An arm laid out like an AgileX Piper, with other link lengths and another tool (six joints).
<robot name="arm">
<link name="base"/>
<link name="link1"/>
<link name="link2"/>
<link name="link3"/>
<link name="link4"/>
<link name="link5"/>
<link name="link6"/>
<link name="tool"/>
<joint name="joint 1" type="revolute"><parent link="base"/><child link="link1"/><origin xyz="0.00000 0.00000 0.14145" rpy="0.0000 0.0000 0.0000"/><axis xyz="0 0 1"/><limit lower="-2.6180" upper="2.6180"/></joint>
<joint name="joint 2" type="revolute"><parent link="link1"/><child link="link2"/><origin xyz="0.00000 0.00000 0.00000" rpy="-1.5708 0.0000 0.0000"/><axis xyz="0 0 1"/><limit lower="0.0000" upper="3.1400"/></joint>
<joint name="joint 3" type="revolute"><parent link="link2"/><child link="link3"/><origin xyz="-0.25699 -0.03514 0.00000" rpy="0.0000 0.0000 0.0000"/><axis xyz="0 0 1"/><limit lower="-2.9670" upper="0.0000"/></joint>
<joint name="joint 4" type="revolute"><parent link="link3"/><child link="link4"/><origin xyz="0.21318 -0.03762 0.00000" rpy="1.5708 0.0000 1.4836"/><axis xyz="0 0 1"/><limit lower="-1.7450" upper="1.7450"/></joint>
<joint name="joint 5" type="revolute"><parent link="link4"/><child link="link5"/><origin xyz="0.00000 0.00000 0.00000" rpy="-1.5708 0.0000 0.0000"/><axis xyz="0 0 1"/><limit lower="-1.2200" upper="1.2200"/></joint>
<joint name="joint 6" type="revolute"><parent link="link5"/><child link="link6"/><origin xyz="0.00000 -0.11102 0.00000" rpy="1.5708 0.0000 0.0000"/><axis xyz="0 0 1"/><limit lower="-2.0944" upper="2.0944"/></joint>
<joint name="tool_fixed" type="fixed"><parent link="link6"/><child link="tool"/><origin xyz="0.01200 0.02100 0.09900" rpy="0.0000 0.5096 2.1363"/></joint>
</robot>
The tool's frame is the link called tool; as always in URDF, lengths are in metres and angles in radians.
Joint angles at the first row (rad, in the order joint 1, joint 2, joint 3, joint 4, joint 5, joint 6):
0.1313, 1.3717, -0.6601, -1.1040, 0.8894, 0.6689
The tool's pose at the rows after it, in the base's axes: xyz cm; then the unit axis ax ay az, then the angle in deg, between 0 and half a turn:
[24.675 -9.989 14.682 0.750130 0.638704 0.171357 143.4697]
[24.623 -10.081 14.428 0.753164 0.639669 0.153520 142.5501]
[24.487 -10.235 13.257 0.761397 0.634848 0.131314 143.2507]
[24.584 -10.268 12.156 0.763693 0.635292 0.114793 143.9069]
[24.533 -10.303 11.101 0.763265 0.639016 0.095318 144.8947]
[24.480 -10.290 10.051 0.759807 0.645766 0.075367 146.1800]
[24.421 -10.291 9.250 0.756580 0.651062 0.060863 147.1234]
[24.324 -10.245 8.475 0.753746 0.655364 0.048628 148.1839]
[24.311 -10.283 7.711 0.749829 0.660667 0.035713 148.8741]
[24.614 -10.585 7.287 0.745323 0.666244 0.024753 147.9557]
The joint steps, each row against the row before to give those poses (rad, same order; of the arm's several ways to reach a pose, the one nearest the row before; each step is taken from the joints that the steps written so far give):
0.0761, 0.0066, -0.0008, -0.0855, 0.0752, 0.0759
0.0215, 0.0325, 0.0001, -0.0171, 0.0386, 0.0321
0.0000, 0.0585, 0.0000, 0.0000, 0.0136, 0.0313
0.0000, 0.0554, 0.0000, -0.0096, 0.0000, 0.0294
0.0000, 0.0505, 0.0000, -0.0039, 0.0000, 0.0115
0.0000, 0.0492, -0.0016, -0.0023, -0.0038, 0.0000
0.0000, 0.0371, 0.0000, -0.0041, -0.0040, 0.0020
0.0000, 0.0330, 0.0000, -0.0004, -0.0062, 0.0000
0.0000, 0.0377, 0.0000, -0.0108, -0.0040, 0.0084
0.0000, 0.0393, -0.0007, -0.0386, 0.0093, 0.0349

